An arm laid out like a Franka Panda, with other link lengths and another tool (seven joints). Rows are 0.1 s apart.
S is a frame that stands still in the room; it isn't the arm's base.
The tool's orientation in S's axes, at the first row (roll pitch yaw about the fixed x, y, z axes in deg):
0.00 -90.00 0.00
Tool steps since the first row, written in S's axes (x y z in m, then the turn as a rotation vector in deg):
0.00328 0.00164 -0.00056 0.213 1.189 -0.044
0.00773 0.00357 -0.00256 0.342 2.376 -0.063
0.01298 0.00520 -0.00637 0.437 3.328 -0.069
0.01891 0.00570 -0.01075 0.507 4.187 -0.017
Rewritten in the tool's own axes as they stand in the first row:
-0.00056 0.00164 -0.00328 -0.044 1.189 -0.213
-0.00256 0.00357 -0.00773 -0.063 2.376 -0.342
-0.00637 0.00520 -0.01298 -0.069 3.328 -0.437
-0.01075 0.00570 -0.01891 -0.017 4.187 -0.507

